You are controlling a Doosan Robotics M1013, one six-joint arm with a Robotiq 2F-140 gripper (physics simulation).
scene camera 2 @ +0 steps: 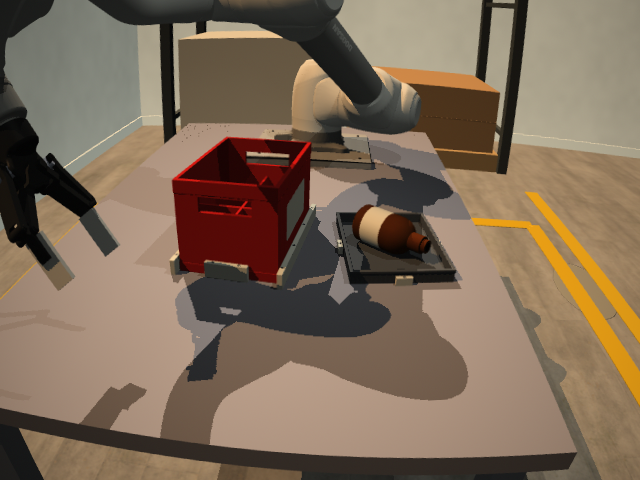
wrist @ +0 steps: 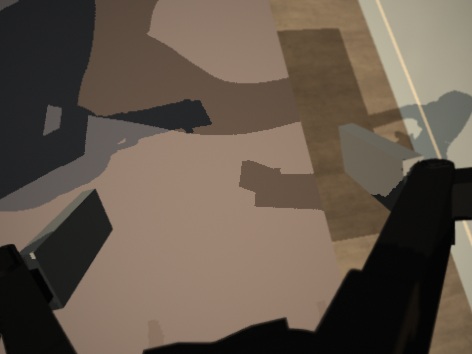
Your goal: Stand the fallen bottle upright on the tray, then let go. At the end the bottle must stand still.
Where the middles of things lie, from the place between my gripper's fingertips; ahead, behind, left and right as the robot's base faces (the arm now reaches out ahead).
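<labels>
There is a dark tray (scene camera 2: 365, 264), which I find 36 cm behind my hand, 44 cm to the left of it and 14 cm below it. The brown bottle (scene camera 2: 390, 232) is 12 cm below my hand; it too is 36 cm behind the hand and 44 cm to the left of it.
</labels>
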